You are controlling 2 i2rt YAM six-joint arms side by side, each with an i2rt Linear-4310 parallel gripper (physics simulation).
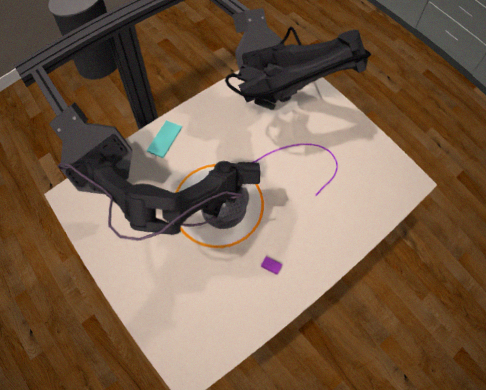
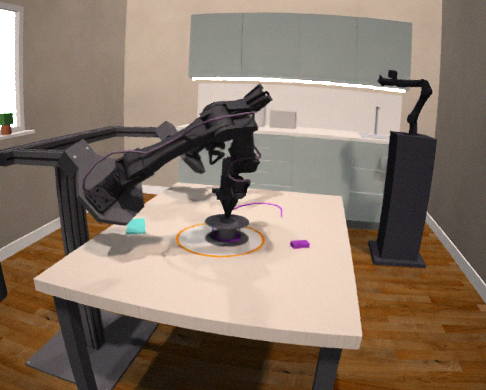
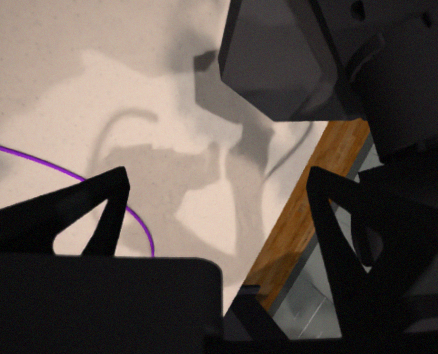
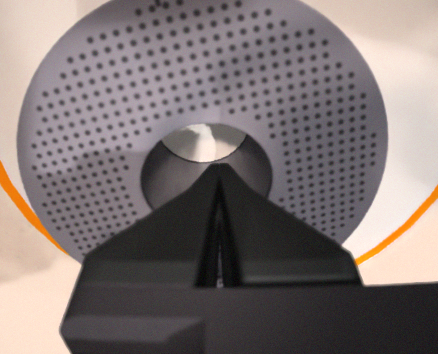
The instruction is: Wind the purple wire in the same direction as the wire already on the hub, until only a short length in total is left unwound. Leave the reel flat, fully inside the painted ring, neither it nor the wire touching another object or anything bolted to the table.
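Frame: origin at the left arm's base, x ahead, y left, z up, level; centimetres.
Seen in the pictures: left gripper, between the fingertips: (image 2: 209,157) (image 3: 218,176); right gripper, between the fingertips: (image 2: 227,218) (image 4: 219,178); left arm's base, origin of its link: (image 1: 264,58) (image 2: 189,151) (image 3: 396,41); right arm's base, origin of its link: (image 1: 95,160) (image 2: 111,187).
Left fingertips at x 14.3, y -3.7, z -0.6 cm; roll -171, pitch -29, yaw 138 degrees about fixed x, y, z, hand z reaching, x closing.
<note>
Offsets run from my left fingertips to a thing's middle.
The dark grey reel @[dx +26.2, dy -25.6, dz -19.1 cm] (image 1: 234,215) (image 2: 227,232) (image 4: 100,100) lies flat inside the orange painted ring (image 1: 263,205) (image 2: 220,256) (image 4: 26,210). Some purple wire shows low around its hub; the wire's loose length (image 1: 337,165) (image 2: 260,203) (image 3: 149,236) runs from behind the right arm, past the ring and curves round to a free end. My right gripper (image 1: 222,206) (image 2: 228,216) (image 4: 219,178) is shut and empty, pointing down with its tip at the hub's central opening; its depth there is unclear. My left gripper (image 3: 218,176) is open and empty, well away from the reel.
A cyan block @[dx -7.6, dy -37.8, dz -21.9 cm] (image 1: 165,139) (image 2: 136,226) lies near the frame side of the table. A small purple block @[dx +50.8, dy -17.7, dz -21.6 cm] (image 1: 271,265) (image 2: 300,244) lies outside the ring, apart from reel and wire. The right arm reaches over the ring. A black pedestal (image 2: 412,200) with another arm stands beyond the table.
</note>
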